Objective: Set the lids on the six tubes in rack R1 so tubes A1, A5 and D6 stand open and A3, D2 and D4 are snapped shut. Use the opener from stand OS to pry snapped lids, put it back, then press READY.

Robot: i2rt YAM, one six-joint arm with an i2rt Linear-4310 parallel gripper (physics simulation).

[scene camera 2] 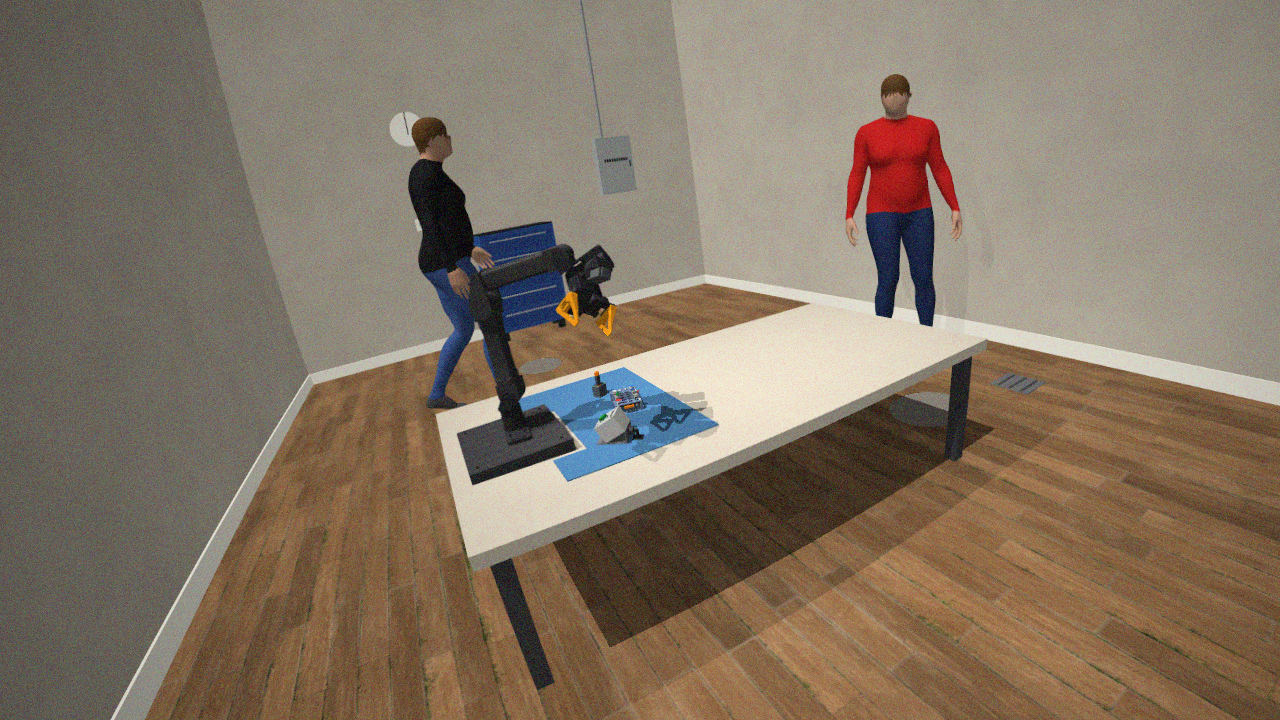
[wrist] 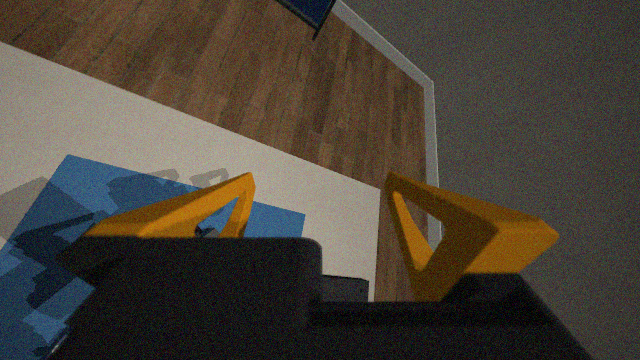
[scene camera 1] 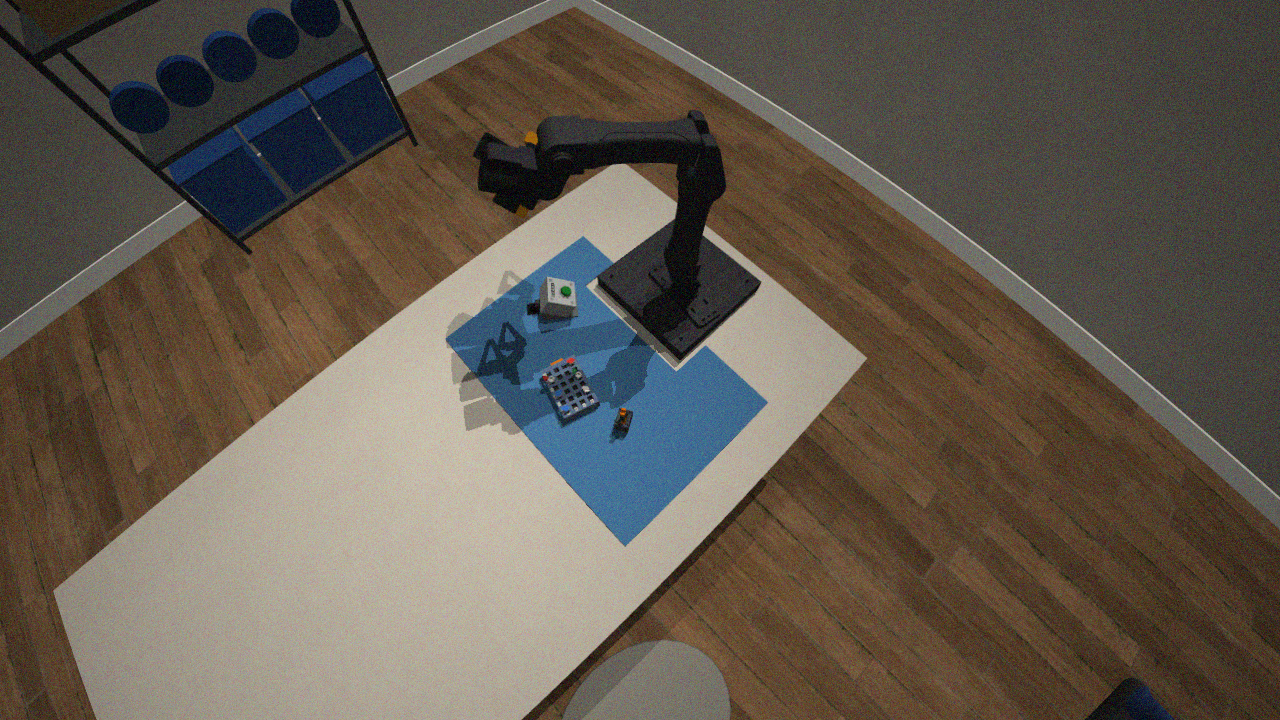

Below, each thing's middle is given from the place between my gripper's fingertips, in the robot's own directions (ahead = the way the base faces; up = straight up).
Now: the white box with green button [scene camera 1: 558,299] 30 cm below my hand, 10 cm to the left of it and 4 cm ahead of it.
